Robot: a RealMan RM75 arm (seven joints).
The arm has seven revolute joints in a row. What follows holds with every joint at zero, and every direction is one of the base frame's. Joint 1 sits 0.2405 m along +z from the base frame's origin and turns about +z. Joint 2 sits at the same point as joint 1 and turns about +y. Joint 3 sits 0.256 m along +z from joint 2 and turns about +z. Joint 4 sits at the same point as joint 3 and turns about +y. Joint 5 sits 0.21 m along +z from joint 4 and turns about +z. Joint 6 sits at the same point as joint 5 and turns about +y. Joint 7 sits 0.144 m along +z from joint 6 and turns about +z. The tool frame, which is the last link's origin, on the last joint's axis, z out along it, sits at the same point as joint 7; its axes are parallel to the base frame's.
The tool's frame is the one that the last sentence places.
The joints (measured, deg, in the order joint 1, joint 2, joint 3, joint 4, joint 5, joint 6, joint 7), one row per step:
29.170 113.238 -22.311 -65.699 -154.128 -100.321 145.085
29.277 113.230 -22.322 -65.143 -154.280 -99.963 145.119
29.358 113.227 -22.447 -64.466 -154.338 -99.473 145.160
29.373 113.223 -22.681 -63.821 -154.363 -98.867 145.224
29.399 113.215 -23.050 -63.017 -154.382 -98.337 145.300
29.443 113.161 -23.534 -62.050 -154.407 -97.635 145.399
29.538 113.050 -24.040 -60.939 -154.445 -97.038 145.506
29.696 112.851 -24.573 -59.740 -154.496 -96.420 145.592
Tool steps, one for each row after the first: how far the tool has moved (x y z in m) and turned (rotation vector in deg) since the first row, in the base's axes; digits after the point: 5 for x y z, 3 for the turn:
0.00084 0.00063 -0.00157 -0.096 0.104 -0.204
0.00177 0.00147 -0.00367 -0.206 0.235 -0.380
0.00296 0.00227 -0.00570 -0.269 0.253 -0.570
0.00398 0.00295 -0.00861 -0.589 0.371 -0.761
0.00526 0.00397 -0.01177 -0.932 0.413 -0.976
0.00639 0.00492 -0.01519 -1.442 0.546 -1.205
0.00746 0.00620 -0.01828 -1.979 0.613 -1.390

